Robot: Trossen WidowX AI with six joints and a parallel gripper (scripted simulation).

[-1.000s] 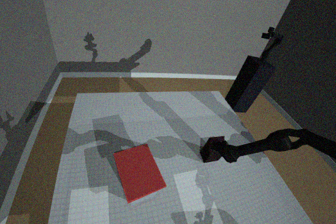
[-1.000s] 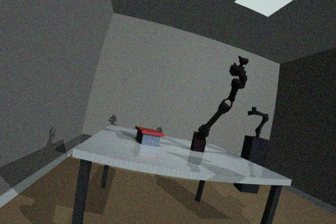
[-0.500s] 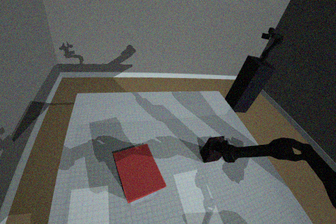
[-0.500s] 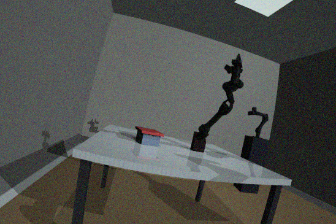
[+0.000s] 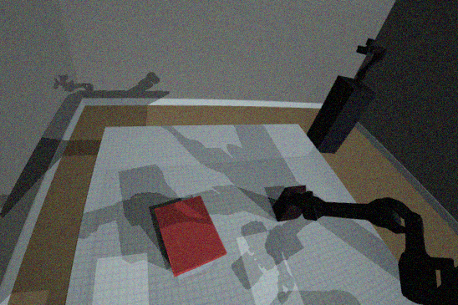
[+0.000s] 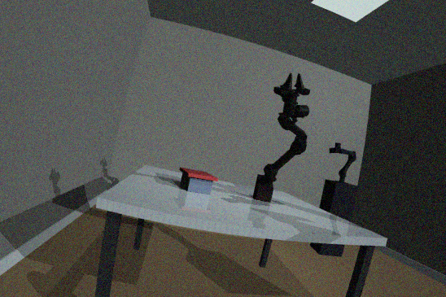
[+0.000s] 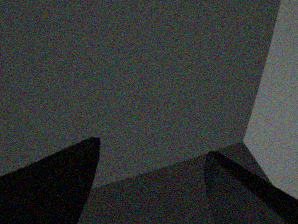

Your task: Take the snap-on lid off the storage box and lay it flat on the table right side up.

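The red lid lies 360 mm ahead of my gripper tip, 410 mm to the right of it and 580 mm below it. The rest, counted from my gripper tip: storage box 360 mm ahead, 410 mm to the right, 630 mm below.
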